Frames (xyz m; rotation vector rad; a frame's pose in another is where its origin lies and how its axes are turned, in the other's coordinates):
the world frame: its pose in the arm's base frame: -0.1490 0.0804 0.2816 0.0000 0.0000 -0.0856
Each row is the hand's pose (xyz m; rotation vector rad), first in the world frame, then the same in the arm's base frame.
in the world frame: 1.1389 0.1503 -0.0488 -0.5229 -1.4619 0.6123
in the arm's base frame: 0.9986 0.1328 0.2328 -0.5824 -1.4320 0.5447
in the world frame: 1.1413 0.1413 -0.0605 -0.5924 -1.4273 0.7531
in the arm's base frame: 1.0002 0.1236 0.2211 -0.6494 -1.3931 0.6853
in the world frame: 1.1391 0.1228 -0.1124 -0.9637 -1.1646 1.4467
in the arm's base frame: 0.9964 0.1054 0.1692 -1.0017 -1.1102 1.3785
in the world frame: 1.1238 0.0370 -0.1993 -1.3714 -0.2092 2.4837
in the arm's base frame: 0.9738 0.0212 0.0823 -1.3514 -0.1473 2.4137
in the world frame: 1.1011 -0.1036 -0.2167 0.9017 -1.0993 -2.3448
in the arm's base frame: 0.9392 -0.1170 0.0649 0.8708 -1.1594 -2.4134
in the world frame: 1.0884 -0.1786 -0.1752 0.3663 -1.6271 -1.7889
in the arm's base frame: 0.9201 -0.1906 0.1064 0.3007 -1.6653 -1.8520
